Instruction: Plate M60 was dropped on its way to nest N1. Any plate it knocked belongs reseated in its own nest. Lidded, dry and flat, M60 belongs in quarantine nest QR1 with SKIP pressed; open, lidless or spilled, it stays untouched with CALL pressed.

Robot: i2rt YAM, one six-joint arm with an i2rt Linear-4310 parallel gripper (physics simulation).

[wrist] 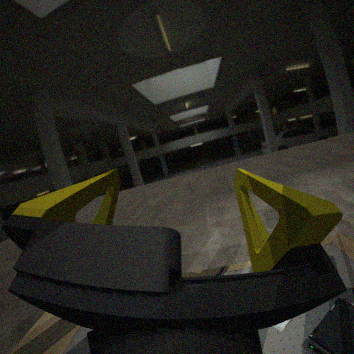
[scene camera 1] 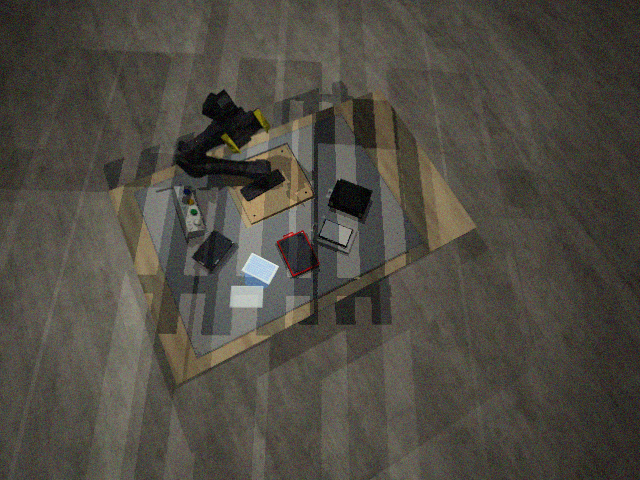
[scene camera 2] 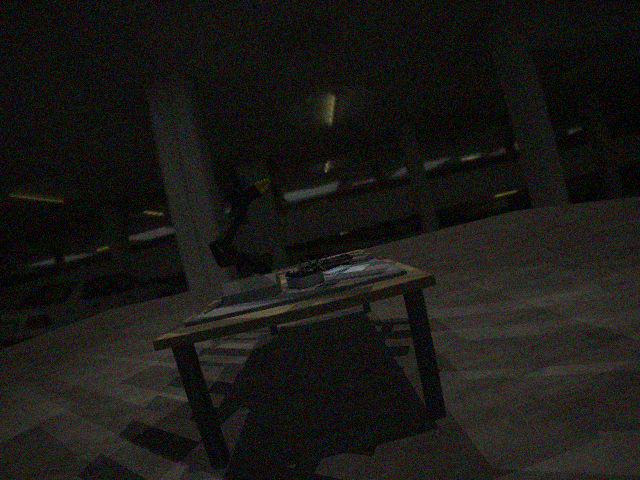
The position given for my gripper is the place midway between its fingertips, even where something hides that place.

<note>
My gripper [scene camera 1: 253,141] is open, holding nothing.
My gripper also shows in the wrist view [wrist: 176,174].
</note>
